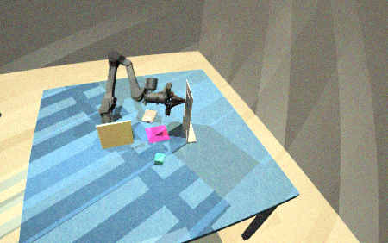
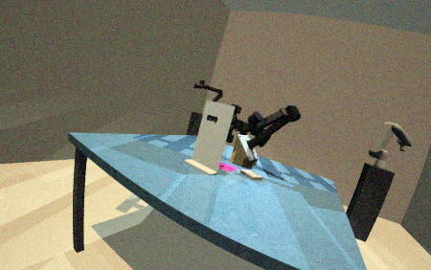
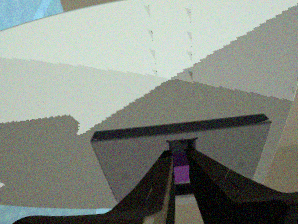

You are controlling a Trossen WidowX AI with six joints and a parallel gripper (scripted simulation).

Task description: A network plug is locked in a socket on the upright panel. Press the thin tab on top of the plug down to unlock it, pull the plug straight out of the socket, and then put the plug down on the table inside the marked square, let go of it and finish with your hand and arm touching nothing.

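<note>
My gripper tip is now 14 cm past the magenta marked square, 3 cm to the right of it and 24 cm above it. The rest, counted from my gripper tip: teal cube 17 cm behind, 17 cm to the right, 22 cm below; upright panel 2 cm ahead, 2 cm to the right, 9 cm below; purple network plug right at my gripper tip.
</note>
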